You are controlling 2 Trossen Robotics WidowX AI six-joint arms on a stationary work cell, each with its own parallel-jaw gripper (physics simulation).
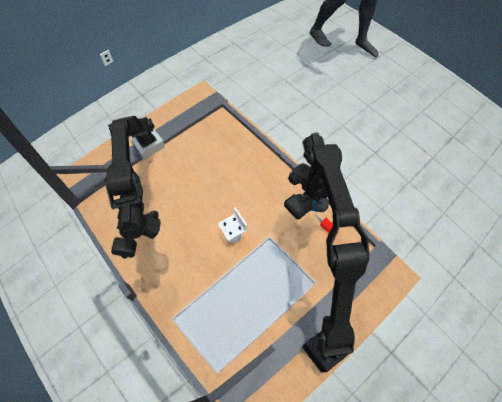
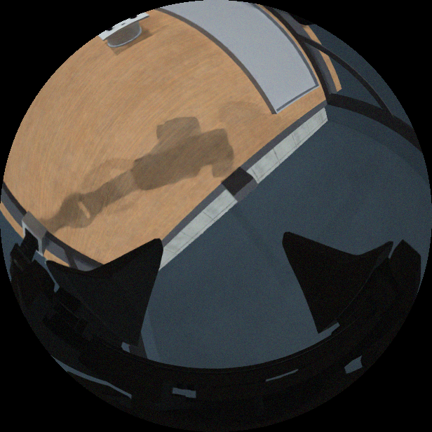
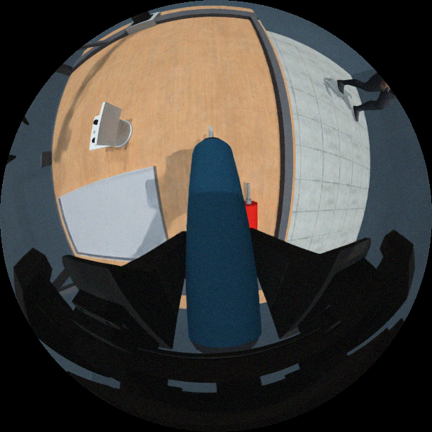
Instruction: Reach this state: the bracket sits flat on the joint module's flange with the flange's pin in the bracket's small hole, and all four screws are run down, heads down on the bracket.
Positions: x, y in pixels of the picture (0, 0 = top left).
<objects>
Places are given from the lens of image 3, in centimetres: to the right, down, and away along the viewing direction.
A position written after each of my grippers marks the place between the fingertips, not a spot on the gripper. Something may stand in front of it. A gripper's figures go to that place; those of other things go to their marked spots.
my right gripper (image 3: 217, 235): 0, 1, 10
white L-shaped bracket (image 3: 105, 130): -17, -13, 13
blue screwdriver (image 3: 222, 298): 0, 4, 5
shallow grey tray (image 3: 118, 217): -23, 0, 28
The marked spots on the shallow grey tray and the blue screwdriver are 33 cm apart.
</objects>
